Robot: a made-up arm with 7 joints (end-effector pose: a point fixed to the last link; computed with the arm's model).
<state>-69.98 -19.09 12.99 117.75 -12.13 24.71 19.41</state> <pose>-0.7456 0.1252 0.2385 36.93 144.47 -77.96</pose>
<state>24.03 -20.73 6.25 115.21 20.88 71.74 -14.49</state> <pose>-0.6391 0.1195 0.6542 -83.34 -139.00 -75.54</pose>
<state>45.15 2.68 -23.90 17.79 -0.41 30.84 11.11</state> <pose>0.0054 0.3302 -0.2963 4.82 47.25 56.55</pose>
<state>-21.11 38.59 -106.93 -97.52 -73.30 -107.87 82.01</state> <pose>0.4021 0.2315 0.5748 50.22 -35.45 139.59</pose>
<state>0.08 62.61 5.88 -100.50 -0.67 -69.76 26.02</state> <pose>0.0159 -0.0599 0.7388 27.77 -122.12 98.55</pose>
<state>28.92 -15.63 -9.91 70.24 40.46 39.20 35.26</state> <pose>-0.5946 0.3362 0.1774 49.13 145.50 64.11</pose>
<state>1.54 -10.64 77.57 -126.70 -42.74 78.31 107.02</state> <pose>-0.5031 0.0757 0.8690 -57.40 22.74 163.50</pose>
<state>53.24 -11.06 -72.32 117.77 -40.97 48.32 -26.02</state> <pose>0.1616 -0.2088 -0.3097 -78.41 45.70 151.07</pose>
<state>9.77 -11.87 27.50 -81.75 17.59 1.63 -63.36</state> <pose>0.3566 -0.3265 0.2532 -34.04 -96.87 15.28</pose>
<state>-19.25 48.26 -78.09 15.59 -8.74 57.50 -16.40</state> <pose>0.6667 0.0081 -0.1336 -123.13 2.82 104.61</pose>
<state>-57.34 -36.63 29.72 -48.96 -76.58 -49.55 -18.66</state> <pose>-0.2701 -0.0571 0.8282 -146.85 -30.93 -3.63</pose>
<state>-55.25 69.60 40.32 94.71 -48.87 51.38 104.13</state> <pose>-0.0243 -0.8921 0.3501 62.89 -70.17 100.46</pose>
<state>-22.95 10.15 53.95 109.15 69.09 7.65 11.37</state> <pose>0.0055 0.2843 -0.1542 113.29 43.27 -65.17</pose>
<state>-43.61 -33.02 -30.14 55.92 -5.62 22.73 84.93</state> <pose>-0.6800 -0.4753 0.0979 21.56 -144.74 47.64</pose>
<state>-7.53 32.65 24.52 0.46 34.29 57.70 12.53</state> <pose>0.2967 -0.1413 -0.2522 -29.19 42.24 19.59</pose>
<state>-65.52 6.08 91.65 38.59 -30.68 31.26 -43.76</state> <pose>-0.6593 -0.5109 -0.0799 -64.07 20.58 -76.24</pose>
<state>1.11 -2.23 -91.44 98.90 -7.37 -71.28 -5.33</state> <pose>0.0463 -0.4560 -0.1438 -7.71 73.82 36.88</pose>
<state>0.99 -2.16 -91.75 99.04 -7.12 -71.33 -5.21</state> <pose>0.0484 -0.4567 -0.1420 -8.01 73.99 36.77</pose>
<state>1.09 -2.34 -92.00 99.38 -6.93 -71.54 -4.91</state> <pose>0.0477 -0.4564 -0.1407 -8.09 74.44 36.48</pose>
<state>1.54 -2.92 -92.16 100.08 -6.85 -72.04 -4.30</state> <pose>0.0428 -0.4546 -0.1398 -7.82 75.38 35.88</pose>
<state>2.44 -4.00 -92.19 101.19 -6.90 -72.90 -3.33</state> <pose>0.0325 -0.4506 -0.1397 -7.08 76.88 34.92</pose>
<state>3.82 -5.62 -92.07 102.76 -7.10 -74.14 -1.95</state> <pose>0.0166 -0.4441 -0.1399 -5.85 79.06 33.60</pose>
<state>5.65 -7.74 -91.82 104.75 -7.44 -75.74 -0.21</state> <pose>-0.0042 -0.4351 -0.1403 -4.17 81.89 32.04</pose>
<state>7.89 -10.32 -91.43 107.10 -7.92 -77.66 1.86</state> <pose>-0.0293 -0.4235 -0.1404 -2.08 85.37 30.34</pose>
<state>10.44 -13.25 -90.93 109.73 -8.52 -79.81 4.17</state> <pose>-0.0571 -0.4098 -0.1397 0.25 89.41 28.65</pose>
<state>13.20 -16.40 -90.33 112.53 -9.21 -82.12 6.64</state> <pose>-0.0861 -0.3946 -0.1379 2.72 93.89 27.10</pose>
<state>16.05 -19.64 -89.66 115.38 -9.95 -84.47 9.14</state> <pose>-0.1150 -0.3786 -0.1346 5.16 98.63 25.80</pose>
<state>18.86 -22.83 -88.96 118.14 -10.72 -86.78 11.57</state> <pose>-0.1422 -0.3628 -0.1303 7.48 103.40 24.82</pose>
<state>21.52 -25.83 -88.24 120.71 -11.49 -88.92 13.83</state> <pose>-0.1669 -0.3479 -0.1252 9.53 108.01 24.18</pose>
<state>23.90 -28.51 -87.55 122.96 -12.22 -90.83 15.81</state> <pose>-0.1882 -0.3346 -0.1199 11.28 112.19 23.84</pose>
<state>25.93 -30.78 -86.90 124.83 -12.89 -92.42 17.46</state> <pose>-0.2059 -0.3235 -0.1149 12.70 115.78 23.74</pose>
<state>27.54 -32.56 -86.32 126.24 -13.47 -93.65 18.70</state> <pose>-0.2200 -0.3147 -0.1107 13.82 118.59 23.80</pose>
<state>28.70 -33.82 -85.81 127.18 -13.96 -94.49 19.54</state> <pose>-0.2304 -0.3083 -0.1076 14.65 120.59 23.96</pose>
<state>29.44 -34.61 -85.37 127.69 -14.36 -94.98 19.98</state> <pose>-0.2379 -0.3041 -0.1056 15.28 121.78 24.13</pose>
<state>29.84 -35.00 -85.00 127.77 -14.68 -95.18 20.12</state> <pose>-0.2431 -0.3012 -0.1050 15.83 122.28 24.32</pose>
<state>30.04 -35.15 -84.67 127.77 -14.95 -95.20 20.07</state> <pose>-0.2464 -0.2999 -0.1046 16.14 122.44 24.48</pose>
